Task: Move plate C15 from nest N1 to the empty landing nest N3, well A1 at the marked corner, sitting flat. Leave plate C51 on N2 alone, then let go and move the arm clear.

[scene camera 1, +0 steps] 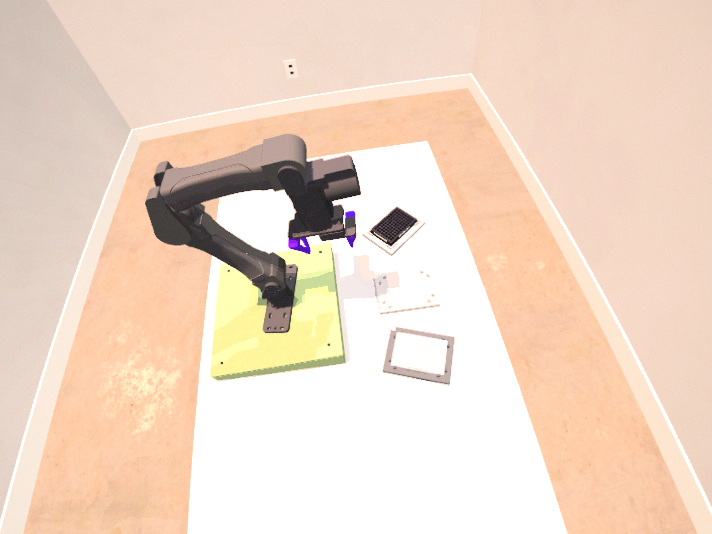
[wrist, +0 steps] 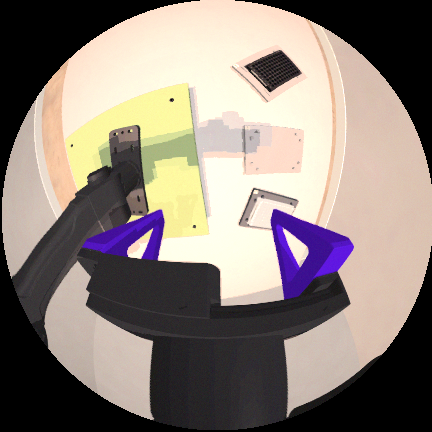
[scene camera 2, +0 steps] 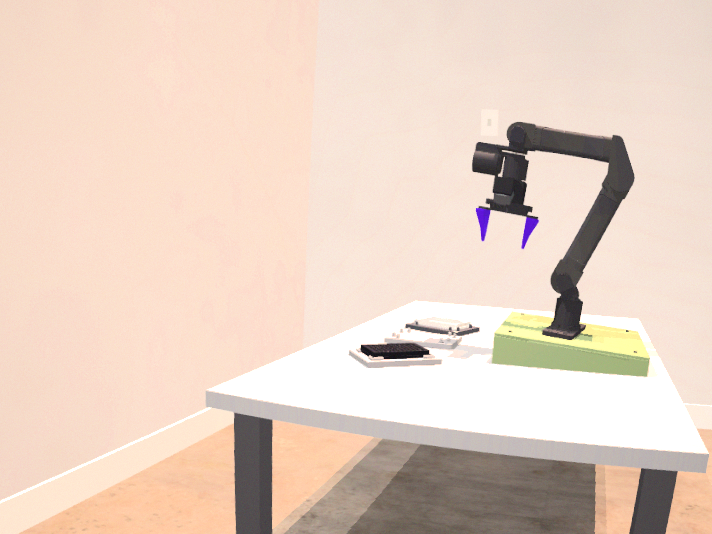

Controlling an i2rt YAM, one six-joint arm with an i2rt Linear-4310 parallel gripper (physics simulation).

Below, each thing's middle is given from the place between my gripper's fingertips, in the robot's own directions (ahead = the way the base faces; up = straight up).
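Looking at the grey-framed white tray (scene camera 1: 415, 352), I find my hand 200 mm short of it, 160 mm to the left of it and 230 mm above it. The black well plate (scene camera 1: 393, 226) is 140 mm ahead of my hand, 250 mm to the left of it and 230 mm below it.
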